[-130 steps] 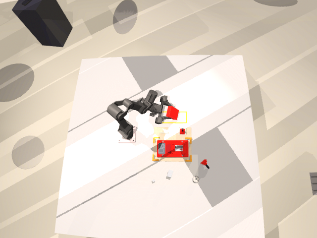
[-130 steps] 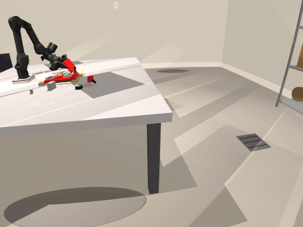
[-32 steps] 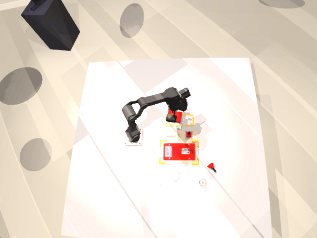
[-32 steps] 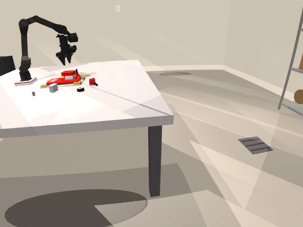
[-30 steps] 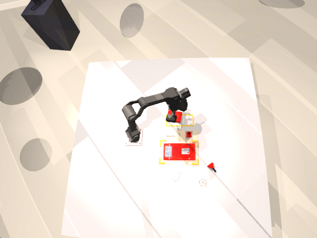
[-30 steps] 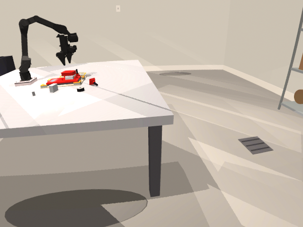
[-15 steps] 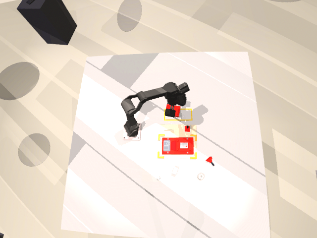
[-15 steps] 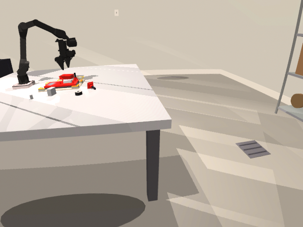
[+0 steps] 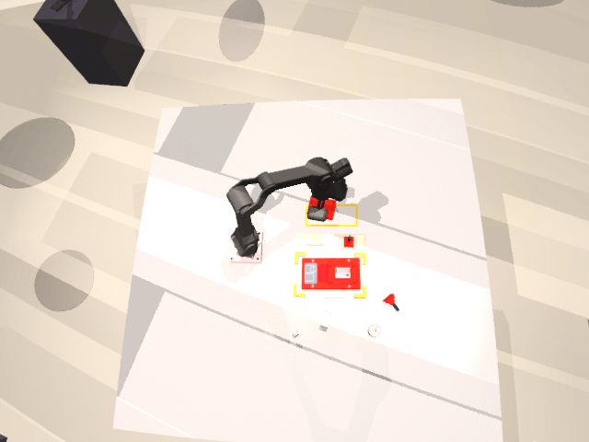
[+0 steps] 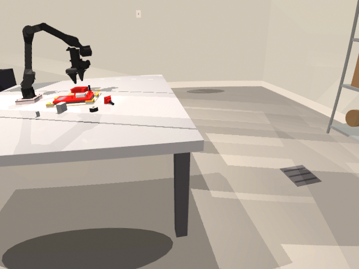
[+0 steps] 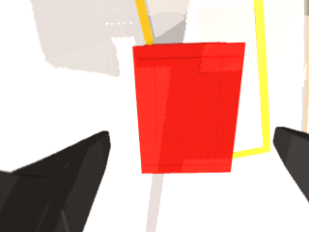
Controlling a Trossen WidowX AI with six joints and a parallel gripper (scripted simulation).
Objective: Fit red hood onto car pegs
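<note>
The red hood lies 4 cm below my gripper tip. Also, from my gripper tip: grey engine block: 12 cm ahead, 22 cm to the right, 4 cm below.
</note>
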